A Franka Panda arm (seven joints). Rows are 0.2 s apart.
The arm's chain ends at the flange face. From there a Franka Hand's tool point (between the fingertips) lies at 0.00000 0.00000 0.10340 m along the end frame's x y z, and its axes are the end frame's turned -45 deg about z.
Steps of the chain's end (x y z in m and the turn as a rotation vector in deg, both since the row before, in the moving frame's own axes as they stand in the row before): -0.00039 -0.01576 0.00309 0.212 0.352 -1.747; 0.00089 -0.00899 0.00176 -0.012 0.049 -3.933; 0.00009 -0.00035 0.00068 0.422 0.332 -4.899
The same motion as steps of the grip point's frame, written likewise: 0.01159 -0.01125 0.00309 -0.099 0.399 -1.747; 0.00704 -0.00565 0.00176 -0.043 0.026 -3.933; 0.00127 -0.00034 0.00068 0.064 0.533 -4.899
